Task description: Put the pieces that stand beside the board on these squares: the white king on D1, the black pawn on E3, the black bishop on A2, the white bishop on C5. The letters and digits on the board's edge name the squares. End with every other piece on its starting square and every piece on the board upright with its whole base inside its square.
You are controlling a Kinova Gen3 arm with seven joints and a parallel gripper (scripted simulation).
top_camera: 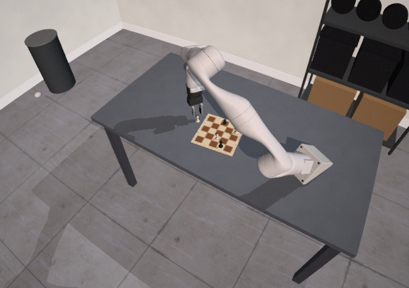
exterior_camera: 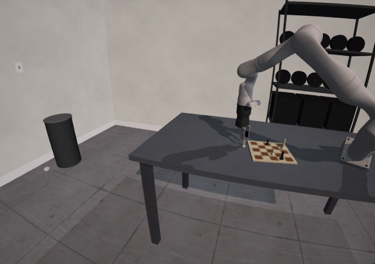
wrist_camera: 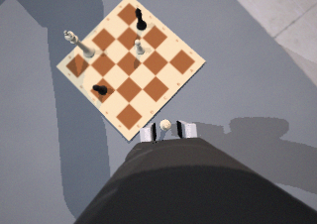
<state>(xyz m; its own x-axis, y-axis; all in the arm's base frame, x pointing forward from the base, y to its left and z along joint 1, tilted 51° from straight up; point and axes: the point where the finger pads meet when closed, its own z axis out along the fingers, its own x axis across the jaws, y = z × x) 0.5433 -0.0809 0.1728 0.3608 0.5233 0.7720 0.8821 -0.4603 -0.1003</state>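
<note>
Now: the white bishop 50 mm below my hand. From my hand the other things lie so: chessboard: 150 mm behind, 70 mm below, 10 mm to the right; black pawn: 120 mm behind, 80 mm to the right, 50 mm below; black bishop: 210 mm behind, 50 mm to the left, 40 mm below.
</note>
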